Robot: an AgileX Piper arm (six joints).
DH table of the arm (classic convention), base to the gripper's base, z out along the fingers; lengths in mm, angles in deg. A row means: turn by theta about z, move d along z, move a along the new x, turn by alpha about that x. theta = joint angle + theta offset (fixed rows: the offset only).
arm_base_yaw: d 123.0; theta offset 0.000; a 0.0; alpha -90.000
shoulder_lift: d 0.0; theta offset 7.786; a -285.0; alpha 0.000
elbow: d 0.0; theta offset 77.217; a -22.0; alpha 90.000
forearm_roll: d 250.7; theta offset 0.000; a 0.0; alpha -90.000
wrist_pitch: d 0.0; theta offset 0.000; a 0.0; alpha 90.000
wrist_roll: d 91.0; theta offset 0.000; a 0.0; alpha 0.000
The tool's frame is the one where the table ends.
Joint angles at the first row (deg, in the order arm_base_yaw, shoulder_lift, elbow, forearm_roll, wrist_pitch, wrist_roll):
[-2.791, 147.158, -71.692, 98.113, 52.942, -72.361]
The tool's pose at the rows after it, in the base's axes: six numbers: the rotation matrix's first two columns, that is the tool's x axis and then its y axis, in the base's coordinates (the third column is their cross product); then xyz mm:
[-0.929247 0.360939 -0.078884 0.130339 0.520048 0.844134 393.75 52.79 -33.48]
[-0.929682 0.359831 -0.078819 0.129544 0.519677 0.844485 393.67 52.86 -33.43]
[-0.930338 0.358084 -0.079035 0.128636 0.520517 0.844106 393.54 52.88 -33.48]
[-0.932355 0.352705 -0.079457 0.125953 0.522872 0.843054 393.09 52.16 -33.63]
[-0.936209 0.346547 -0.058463 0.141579 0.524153 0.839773 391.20 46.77 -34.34]
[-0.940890 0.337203 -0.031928 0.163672 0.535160 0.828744 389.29 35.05 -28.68]
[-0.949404 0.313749 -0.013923 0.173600 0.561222 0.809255 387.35 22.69 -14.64]
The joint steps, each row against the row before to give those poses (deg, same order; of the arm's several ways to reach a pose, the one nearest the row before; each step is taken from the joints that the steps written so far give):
[0.001, 0.000, 0.002, 0.001, 0.000, -0.001]
[0.000, 0.000, 0.000, -0.054, 0.059, 0.000]
[0.000, -0.001, 0.000, -0.113, -0.004, 0.000]
[-0.127, 0.001, 0.000, -0.472, 0.042, 0.020]
[-0.880, 0.000, -0.001, -2.211, 0.177, 1.654]
[-1.789, -1.234, 0.237, -4.556, -0.107, 3.491]
[-1.782, -2.762, 0.492, -6.383, -0.261, 4.660]

